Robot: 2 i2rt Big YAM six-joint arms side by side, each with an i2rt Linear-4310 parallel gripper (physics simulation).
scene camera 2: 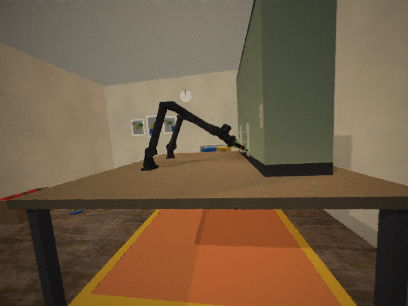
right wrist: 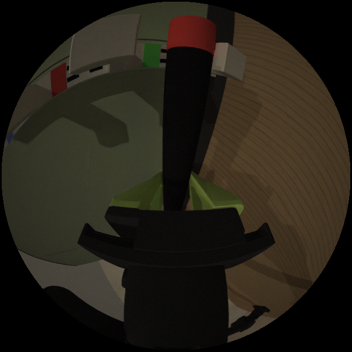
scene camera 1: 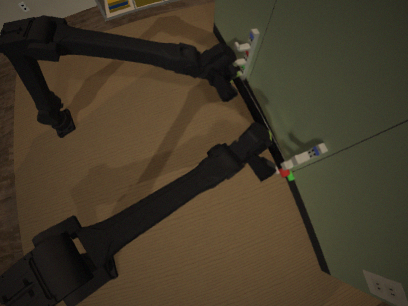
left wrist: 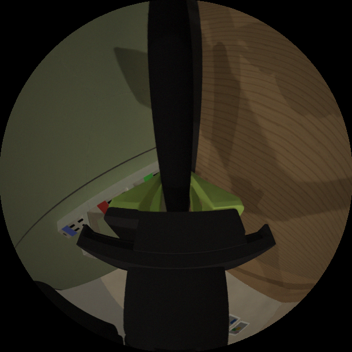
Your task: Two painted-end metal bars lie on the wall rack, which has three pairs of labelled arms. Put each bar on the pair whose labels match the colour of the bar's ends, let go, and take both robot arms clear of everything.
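Places are measured from the left arm's base along level axes (x left, y ahead, z down), in centimetres.
Where they show: left gripper, fingertip midpoint: [scene camera 1: 236, 76]; left arm's base, link origin: [scene camera 2: 170, 157] [scene camera 1: 64, 123]; right arm's base, link origin: [scene camera 2: 149, 168].
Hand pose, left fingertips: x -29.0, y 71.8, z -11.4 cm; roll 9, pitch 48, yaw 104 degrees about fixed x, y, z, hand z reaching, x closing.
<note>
Things, the pixels of their centre, and the offset from my left fingertips. "pt": a spot on its surface instead. Level surfaces: height alone.
- rack's right post, surface spot: [scene camera 1: 302, 158] pt dx -37.9, dy -6.8, dz -12.7 cm
- green end, surface spot: [scene camera 1: 291, 176] pt dx -41.7, dy -6.3, dz +0.3 cm
- left post, surface spot: [scene camera 1: 254, 45] pt dx +0.3, dy +5.4, dz -13.5 cm
- wooden table, surface height: dz +11.4 cm
- wall outlet, body centre: [scene camera 1: 391, 291] dx -75.7, dy -10.8, dz -20.6 cm
The red-ended bar [left wrist: 175, 100] [right wrist: 186, 100] looks dark in the wrist views. Its red end [scene camera 1: 284, 173] [right wrist: 191, 34] is in front of the lower part of the rack's right post [scene camera 1: 302, 158], between the red and green arms as the right wrist camera sees it. My left gripper [left wrist: 175, 175] and right gripper [right wrist: 177, 180] are both shut on this bar. A green end [scene camera 1: 291, 176] of the other bar shows beside the red end; its middle is mostly hidden. The left post [scene camera 1: 254, 45] carries blue, red and green labels [left wrist: 69, 231] [left wrist: 103, 206] [left wrist: 148, 177]. Contact between red-ended bar and rack cannot be told.
The green wall [scene camera 1: 350, 90] [scene camera 2: 300, 90] rises behind the rack, with a black strip [scene camera 1: 310, 230] along its foot. The wooden table [scene camera 1: 215, 250] lies under both arms. A wall outlet [scene camera 1: 385, 287] is at the lower right. A shelf with coloured things [scene camera 1: 119, 5] is at the top left.
</note>
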